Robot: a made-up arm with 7 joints. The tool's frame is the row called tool. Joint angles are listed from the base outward.
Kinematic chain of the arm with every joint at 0, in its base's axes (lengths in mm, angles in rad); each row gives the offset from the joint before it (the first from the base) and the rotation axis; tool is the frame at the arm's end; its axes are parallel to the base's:
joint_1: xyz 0 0 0 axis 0 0.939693 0.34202
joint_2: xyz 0 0 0 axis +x
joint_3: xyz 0 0 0 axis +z
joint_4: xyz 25.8 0 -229.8 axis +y
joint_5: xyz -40.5 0 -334.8 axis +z
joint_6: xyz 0 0 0 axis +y
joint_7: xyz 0 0 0 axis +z
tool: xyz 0 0 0
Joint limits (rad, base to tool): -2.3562..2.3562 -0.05..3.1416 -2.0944..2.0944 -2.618..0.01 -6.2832..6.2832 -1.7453..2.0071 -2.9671..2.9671
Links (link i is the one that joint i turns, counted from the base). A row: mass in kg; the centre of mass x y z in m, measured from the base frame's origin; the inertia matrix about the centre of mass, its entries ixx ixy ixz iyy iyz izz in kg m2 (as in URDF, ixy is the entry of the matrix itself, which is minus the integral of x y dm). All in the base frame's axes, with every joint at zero. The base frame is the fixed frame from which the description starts. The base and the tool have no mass.
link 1: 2.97; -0.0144 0.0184 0.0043; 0.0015 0 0 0.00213 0.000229 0.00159
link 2: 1.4; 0.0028 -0.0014 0.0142; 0.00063 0 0 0.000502 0 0.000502
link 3: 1.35; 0.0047 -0.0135 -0.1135; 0.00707 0 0.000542 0.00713 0 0.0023
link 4: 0.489; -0.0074 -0.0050 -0.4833; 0.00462 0 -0.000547 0.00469 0 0.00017
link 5: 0.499; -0.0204 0.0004 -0.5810; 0.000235 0 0 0.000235 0 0.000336
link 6: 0.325; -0.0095 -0.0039 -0.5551; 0.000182 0 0 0.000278 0 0.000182
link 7: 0.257; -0.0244 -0.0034 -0.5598; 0.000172 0 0 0.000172 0 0.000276
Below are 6 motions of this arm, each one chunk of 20 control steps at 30 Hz.
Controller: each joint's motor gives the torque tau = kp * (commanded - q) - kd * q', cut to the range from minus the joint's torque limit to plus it. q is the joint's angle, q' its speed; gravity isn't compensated. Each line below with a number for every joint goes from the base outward.
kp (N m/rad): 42 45 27 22 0.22 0.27 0.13
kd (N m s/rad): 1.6 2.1 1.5 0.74 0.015 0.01 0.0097
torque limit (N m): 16 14 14 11 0.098 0.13 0.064
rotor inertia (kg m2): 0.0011 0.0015 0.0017 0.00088 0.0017 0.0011 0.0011
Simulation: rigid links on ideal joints. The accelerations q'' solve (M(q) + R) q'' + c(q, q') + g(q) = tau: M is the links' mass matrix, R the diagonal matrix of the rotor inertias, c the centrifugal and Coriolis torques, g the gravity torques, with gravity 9.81 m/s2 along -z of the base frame. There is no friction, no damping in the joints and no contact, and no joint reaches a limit. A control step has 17 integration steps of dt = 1/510 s. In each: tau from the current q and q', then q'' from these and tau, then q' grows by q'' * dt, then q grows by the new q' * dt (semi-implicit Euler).
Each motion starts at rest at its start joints. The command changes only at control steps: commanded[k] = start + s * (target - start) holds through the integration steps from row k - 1 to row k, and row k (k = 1, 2, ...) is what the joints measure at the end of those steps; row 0 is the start. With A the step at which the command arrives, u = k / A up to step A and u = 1 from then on. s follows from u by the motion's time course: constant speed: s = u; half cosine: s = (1 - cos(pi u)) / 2; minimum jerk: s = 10 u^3 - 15 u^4 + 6 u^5; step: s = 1 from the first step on.
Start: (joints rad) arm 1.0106 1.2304 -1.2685 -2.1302 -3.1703 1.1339 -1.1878
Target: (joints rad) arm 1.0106 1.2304 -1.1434 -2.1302 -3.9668 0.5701 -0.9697
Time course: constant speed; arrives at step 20
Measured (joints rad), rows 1 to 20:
1: 0.9989 1.2184 -1.2673 -2.1138 -3.1698 1.1351 -1.1874
2: 0.9813 1.1988 -1.2526 -2.0838 -3.1729 1.1459 -1.1903
3: 0.9619 1.1861 -1.2283 -2.0560 -3.1841 1.1668 -1.1989
4: 0.9429 1.1835 -1.1989 -2.0362 -3.2066 1.1905 -1.2115
5: 0.9261 1.1883 -1.1683 -2.0240 -3.2421 1.2072 -1.2247
6: 0.9126 1.1959 -1.1400 -2.0172 -3.2905 1.2089 -1.2354
7: 0.9031 1.2031 -1.1162 -2.0140 -3.3499 1.1920 -1.2417
8: 0.8979 1.2079 -1.0986 -2.0136 -3.4173 1.1576 -1.2431
9: 0.8969 1.2098 -1.0876 -2.0155 -3.4884 1.1104 -1.2403
10: 0.8997 1.2091 -1.0831 -2.0195 -3.5590 1.0565 -1.2346
11: 0.9056 1.2065 -1.0840 -2.0248 -3.6254 1.0023 -1.2276
12: 0.9135 1.2028 -1.0889 -2.0308 -3.6847 0.9526 -1.2202
13: 0.9224 1.1987 -1.0959 -2.0367 -3.7352 0.9102 -1.2130
14: 0.9311 1.1950 -1.1033 -2.0419 -3.7765 0.8758 -1.2060
15: 0.9386 1.1921 -1.1094 -2.0459 -3.8094 0.8484 -1.1987
16: 0.9442 1.1903 -1.1129 -2.0483 -3.8354 0.8258 -1.1905
17: 0.9476 1.1896 -1.1133 -2.0491 -3.8568 0.8058 -1.1809
18: 0.9487 1.1898 -1.1101 -2.0483 -3.8760 0.7863 -1.1697
19: 0.9477 1.1907 -1.1036 -2.0462 -3.8953 0.7656 -1.1572
20: 0.9452 1.1920 -1.0946 -2.0431 -3.9170 0.7431 -1.1436

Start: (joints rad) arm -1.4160 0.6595 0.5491 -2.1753 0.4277 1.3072 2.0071
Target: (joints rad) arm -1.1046 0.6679 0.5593 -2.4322 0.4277 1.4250 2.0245
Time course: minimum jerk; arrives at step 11
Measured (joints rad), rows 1 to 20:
1: -1.3977 0.6529 0.5555 -2.1951 0.4296 1.3032 2.0066
2: -1.3650 0.6420 0.5656 -2.2321 0.4359 1.2788 2.0011
3: -1.3327 0.6346 0.5730 -2.2704 0.4466 1.2320 1.9891
4: -1.3010 0.6330 0.5773 -2.3082 0.4606 1.1758 1.9737
5: -1.2647 0.6352 0.5800 -2.3490 0.4757 1.1278 1.9589
6: -1.2211 0.6382 0.5818 -2.3950 0.4900 1.1002 1.9470
7: -1.1730 0.6399 0.5818 -2.4442 0.5016 1.0965 1.9382
8: -1.1269 0.6404 0.5781 -2.4919 0.5093 1.1135 1.9309
9: -1.0900 0.6407 0.5700 -2.5325 0.5125 1.1438 1.9228
10: -1.0673 0.6419 0.5589 -2.5621 0.5115 1.1797 1.9123
11: -1.0589 0.6442 0.5484 -2.5794 0.5070 1.2146 1.8991
12: -1.0600 0.6471 0.5419 -2.5862 0.5007 1.2441 1.8848
13: -1.0646 0.6494 0.5408 -2.5861 0.4938 1.2661 1.8721
14: -1.0685 0.6505 0.5439 -2.5817 0.4874 1.2792 1.8631
15: -1.0704 0.6502 0.5492 -2.5748 0.4822 1.2831 1.8589
16: -1.0701 0.6490 0.5544 -2.5664 0.4785 1.2790 1.8597
17: -1.0683 0.6473 0.5584 -2.5572 0.4762 1.2690 1.8648
18: -1.0657 0.6455 0.5607 -2.5481 0.4752 1.2561 1.8729
19: -1.0627 0.6438 0.5614 -2.5396 0.4750 1.2431 1.8826
20: -1.0599 0.6423 0.5610 -2.5323 0.4751 1.2324 1.8926

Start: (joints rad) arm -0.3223 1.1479 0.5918 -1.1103 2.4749 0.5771 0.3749
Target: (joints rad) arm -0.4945 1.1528 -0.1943 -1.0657 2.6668 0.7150 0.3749
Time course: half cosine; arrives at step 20
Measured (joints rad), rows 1 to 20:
1: -0.3185 1.1375 0.5921 -1.1092 2.4739 0.5774 0.3733
2: -0.3103 1.1203 0.5791 -1.0947 2.4753 0.5767 0.3687
3: -0.3007 1.0994 0.5521 -1.0657 2.4794 0.5768 0.3607
4: -0.2899 1.0753 0.5136 -1.0270 2.4858 0.5806 0.3497
5: -0.2779 1.0491 0.4653 -0.9844 2.4947 0.5902 0.3361
6: -0.2649 1.0221 0.4089 -0.9430 2.5059 0.6062 0.3200
7: -0.2521 0.9959 0.3457 -0.9067 2.5189 0.6275 0.3016
8: -0.2406 0.9724 0.2774 -0.8784 2.5333 0.6515 0.2808
9: -0.2319 0.9534 0.2058 -0.8594 2.5482 0.6752 0.2577
10: -0.2274 0.9403 0.1329 -0.8503 2.5631 0.6960 0.2331
11: -0.2282 0.9338 0.0608 -0.8508 2.5771 0.7120 0.2078
12: -0.2352 0.9340 -0.0085 -0.8599 2.5895 0.7225 0.1834
13: -0.2486 0.9401 -0.0730 -0.8760 2.5997 0.7280 0.1614
14: -0.2679 0.9505 -0.1312 -0.8973 2.6072 0.7296 0.1438
15: -0.2918 0.9636 -0.1818 -0.9218 2.6120 0.7288 0.1318
16: -0.3183 0.9774 -0.2240 -0.9477 2.6143 0.7269 0.1266
17: -0.3450 0.9905 -0.2577 -0.9733 2.6145 0.7248 0.1284
18: -0.3696 1.0018 -0.2828 -0.9971 2.6132 0.7228 0.1369
19: -0.3898 1.0109 -0.2999 -1.0176 2.6111 0.7208 0.1509
20: -0.4043 1.0173 -0.3095 -1.0338 2.6085 0.7185 0.1686

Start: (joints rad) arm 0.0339 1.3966 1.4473 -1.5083 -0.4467 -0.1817 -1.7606
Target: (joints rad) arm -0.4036 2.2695 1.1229 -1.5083 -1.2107 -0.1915 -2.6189
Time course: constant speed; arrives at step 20
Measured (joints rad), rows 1 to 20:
1: 0.0192 1.3858 1.4388 -1.5134 -0.4512 -0.1832 -1.7653
2: 0.0026 1.3751 1.4248 -1.5055 -0.4607 -0.1864 -1.7797
3: -0.0136 1.3772 1.4057 -1.4734 -0.4745 -0.1933 -1.8030
4: -0.0294 1.3899 1.3828 -1.4264 -0.4916 -0.2057 -1.8313
5: -0.0447 1.4075 1.3580 -1.3787 -0.5107 -0.2242 -1.8614
6: -0.0599 1.4270 1.3329 -1.3392 -0.5312 -0.2471 -1.8919
7: -0.0753 1.4491 1.3081 -1.3110 -0.5526 -0.2714 -1.9232
8: -0.0912 1.4759 1.2838 -1.2936 -0.5750 -0.2934 -1.9567
9: -0.1079 1.5093 1.2601 -1.2857 -0.5986 -0.3099 -1.9939
10: -0.1258 1.5502 1.2371 -1.2869 -0.6243 -0.3184 -2.0357
11: -0.1449 1.5985 1.2152 -1.2967 -0.6532 -0.3178 -2.0830
12: -0.1655 1.6538 1.1947 -1.3147 -0.6867 -0.3086 -2.1359
13: -0.1877 1.7152 1.1762 -1.3401 -0.7260 -0.2922 -2.1940
14: -0.2114 1.7819 1.1599 -1.3717 -0.7722 -0.2708 -2.2565
15: -0.2366 1.8526 1.1462 -1.4086 -0.8257 -0.2468 -2.3222
16: -0.2634 1.9261 1.1352 -1.4491 -0.8860 -0.2226 -2.3890
17: -0.2916 2.0008 1.1272 -1.4918 -0.9519 -0.2007 -2.4547
18: -0.3211 2.0756 1.1220 -1.5350 -1.0214 -0.1830 -2.5165
19: -0.3518 2.1490 1.1194 -1.5771 -1.0919 -0.1712 -2.5716
20: -0.3834 2.2198 1.1189 -1.6163 -1.1607 -0.1662 -2.6175

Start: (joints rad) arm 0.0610 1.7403 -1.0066 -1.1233 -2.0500 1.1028 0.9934
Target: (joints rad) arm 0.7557 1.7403 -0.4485 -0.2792 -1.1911 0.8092 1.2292
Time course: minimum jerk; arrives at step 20
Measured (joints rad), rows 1 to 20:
1: 0.0572 1.7237 -1.0076 -1.1138 -2.0522 1.1053 0.9940
2: 0.0596 1.6969 -1.0091 -1.1137 -2.0534 1.1206 1.0001
3: 0.0709 1.6676 -1.0107 -1.1286 -2.0510 1.1484 1.0132
4: 0.0903 1.6343 -1.0092 -1.1488 -2.0439 1.1826 1.0328
5: 0.1171 1.5969 -1.0021 -1.1658 -2.0303 1.2175 1.0588
6: 0.1512 1.5580 -0.9880 -1.1736 -2.0073 1.2480 1.0915
7: 0.1921 1.5211 -0.9665 -1.1682 -1.9718 1.2695 1.1309
8: 0.2388 1.4891 -0.9377 -1.1462 -1.9212 1.2784 1.1768
9: 0.2904 1.4643 -0.9018 -1.1055 -1.8537 1.2724 1.2286
10: 0.3455 1.4479 -0.8599 -1.0456 -1.7689 1.2511 1.2853
11: 0.4033 1.4409 -0.8133 -0.9683 -1.6680 1.2165 1.3454
12: 0.4633 1.4437 -0.7642 -0.8777 -1.5536 1.1724 1.4066
13: 0.5249 1.4556 -0.7147 -0.7784 -1.4306 1.1230 1.4652
14: 0.5869 1.4749 -0.6673 -0.6750 -1.3054 1.0724 1.5164
15: 0.6463 1.4989 -0.6237 -0.5721 -1.1860 1.0234 1.5544
16: 0.6986 1.5252 -0.5846 -0.4744 -1.0814 0.9779 1.5741
17: 0.7385 1.5529 -0.5503 -0.3879 -1.0001 0.9369 1.5716
18: 0.7625 1.5819 -0.5209 -0.3201 -0.9479 0.9008 1.5461
19: 0.7705 1.6122 -0.4972 -0.2774 -0.9262 0.8697 1.5001
20: 0.7657 1.6420 -0.4791 -0.2634 -0.9321 0.8439 1.4398

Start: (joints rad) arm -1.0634 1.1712 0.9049 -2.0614 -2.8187 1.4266 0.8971
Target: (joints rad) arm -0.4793 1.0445 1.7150 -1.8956 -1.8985 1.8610 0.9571
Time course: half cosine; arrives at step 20
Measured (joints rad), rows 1 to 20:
1: -1.0509 1.1580 0.9178 -2.0779 -2.8195 1.4220 0.8951
2: -1.0343 1.1365 0.9378 -2.1040 -2.8239 1.4008 0.8822
3: -1.0171 1.1220 0.9592 -2.1242 -2.8294 1.3654 0.8563
4: -0.9976 1.1161 0.9840 -2.1353 -2.8327 1.3272 0.8223
5: -0.9742 1.1144 1.0150 -2.1387 -2.8305 1.2984 0.7865
6: -0.9459 1.1125 1.0539 -2.1357 -2.8198 1.2881 0.7544
7: -0.9126 1.1080 1.1009 -2.1267 -2.7983 1.3005 0.7295
8: -0.8748 1.1000 1.1553 -2.1110 -2.7640 1.3350 0.7137
9: -0.8335 1.0887 1.2154 -2.0880 -2.7158 1.3876 0.7081
10: -0.7898 1.0742 1.2793 -2.0576 -2.6536 1.4523 0.7129
11: -0.7450 1.0569 1.3454 -2.0202 -2.5780 1.5220 0.7273
12: -0.7006 1.0370 1.4120 -1.9775 -2.4912 1.5899 0.7501
13: -0.6579 1.0148 1.4779 -1.9312 -2.3962 1.6499 0.7790
14: -0.6186 0.9908 1.5420 -1.8836 -2.2974 1.6981 0.8110
15: -0.5839 0.9659 1.6038 -1.8372 -2.1997 1.7327 0.8430
16: -0.5548 0.9409 1.6625 -1.7940 -2.1084 1.7545 0.8722
17: -0.5319 0.9170 1.7177 -1.7563 -2.0286 1.7664 0.8965
18: -0.5156 0.8953 1.7682 -1.7257 -1.9647 1.7726 0.9144
19: -0.5057 0.8769 1.8129 -1.7034 -1.9201 1.7770 0.9256
20: -0.5021 0.8629 1.8498 -1.6901 -1.8966 1.7825 0.9307

